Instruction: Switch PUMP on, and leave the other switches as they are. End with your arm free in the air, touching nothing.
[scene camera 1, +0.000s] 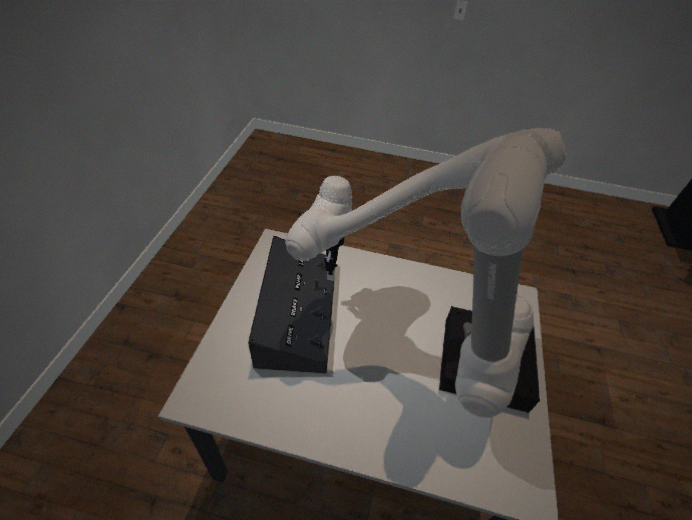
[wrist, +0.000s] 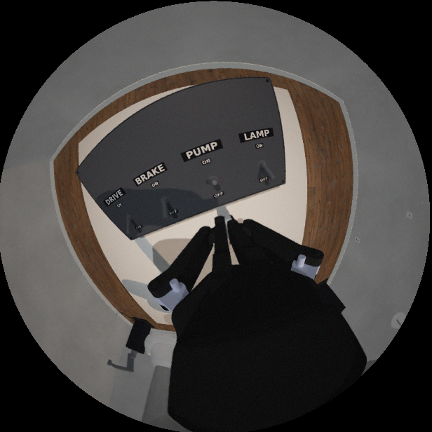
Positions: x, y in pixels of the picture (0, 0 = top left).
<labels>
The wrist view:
my gripper: 221, 213
dark sloped switch panel: 225, 129
</labels>
